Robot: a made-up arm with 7 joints.
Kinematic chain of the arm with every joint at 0, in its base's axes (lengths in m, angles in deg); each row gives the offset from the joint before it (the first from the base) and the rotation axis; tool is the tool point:
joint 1: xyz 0 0 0 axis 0 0.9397 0.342
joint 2: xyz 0 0 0 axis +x
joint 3: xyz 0 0 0 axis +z
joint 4: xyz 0.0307 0 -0.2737 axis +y
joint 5: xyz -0.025 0 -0.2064 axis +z
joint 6: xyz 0 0 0 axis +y
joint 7: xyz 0 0 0 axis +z
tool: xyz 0 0 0
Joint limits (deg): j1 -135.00..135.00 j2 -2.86..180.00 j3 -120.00..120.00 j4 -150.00..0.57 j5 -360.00..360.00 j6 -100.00..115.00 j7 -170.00..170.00
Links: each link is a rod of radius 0.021 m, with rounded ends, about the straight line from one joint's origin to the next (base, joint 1, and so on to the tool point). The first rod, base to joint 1, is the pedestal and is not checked.
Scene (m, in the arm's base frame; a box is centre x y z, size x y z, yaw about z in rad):
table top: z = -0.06
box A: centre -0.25 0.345 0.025 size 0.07 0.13 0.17 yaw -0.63
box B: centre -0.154 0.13 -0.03 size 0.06 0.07 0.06 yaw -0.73
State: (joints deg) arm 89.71 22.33 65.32 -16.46 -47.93 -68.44 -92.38
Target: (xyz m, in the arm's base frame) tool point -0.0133 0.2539 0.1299
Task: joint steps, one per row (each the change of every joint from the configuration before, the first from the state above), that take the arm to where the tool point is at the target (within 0.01 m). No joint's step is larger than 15 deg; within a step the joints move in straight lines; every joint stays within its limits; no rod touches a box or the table.
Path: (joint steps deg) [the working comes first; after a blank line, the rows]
Joints at the target: 96.69 56.97 98.81 -122.45 -47.93 -68.44 -92.38
Straight joint move there: touches box A.

1: 4.49 0.68 8.79 -13.08 -8.25 6.77 -0.71
2: 4.49 0.67 8.79 -13.09 -8.26 6.77 -0.72
3: 4.49 0.68 8.79 -13.08 -8.25 6.77 -0.71
4: -1.30 6.52 1.43 -13.35 4.95 -4.06 0.43
5: -1.30 6.52 1.42 -13.35 4.95 -4.06 0.43
6: -1.29 6.53 1.43 -13.35 4.96 -4.06 0.42
7: -1.30 6.52 1.42 -13.35 4.95 -4.07 0.43
8: -1.30 6.52 1.42 -13.34 4.95 -4.06 0.43

